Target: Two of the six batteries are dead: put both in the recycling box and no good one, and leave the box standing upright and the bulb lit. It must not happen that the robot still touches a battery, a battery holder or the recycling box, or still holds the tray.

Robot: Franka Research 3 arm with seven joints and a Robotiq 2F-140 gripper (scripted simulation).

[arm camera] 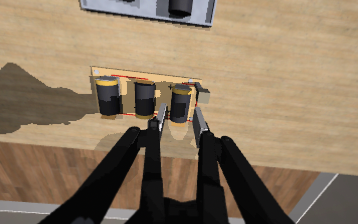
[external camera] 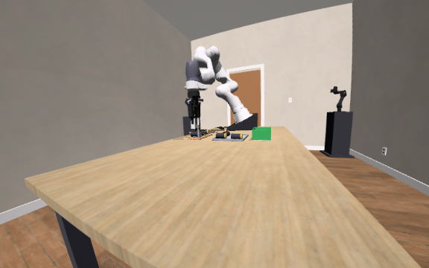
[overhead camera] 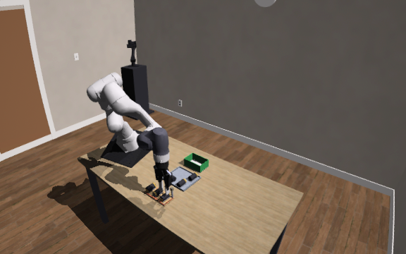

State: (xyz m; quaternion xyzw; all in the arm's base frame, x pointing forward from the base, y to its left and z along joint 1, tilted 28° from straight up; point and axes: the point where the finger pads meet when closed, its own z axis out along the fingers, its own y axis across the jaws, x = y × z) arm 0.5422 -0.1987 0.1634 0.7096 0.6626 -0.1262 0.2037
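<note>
Right now the bulb is 30 mm ahead of my hand, 30 mm to the left of it and 20 mm below it. From my hand the other things lie so: green recycling box (50 mm behind, 410 mm to the left, 80 mm below); then grey tray (50 mm behind, 220 mm to the left, 90 mm below).
</note>
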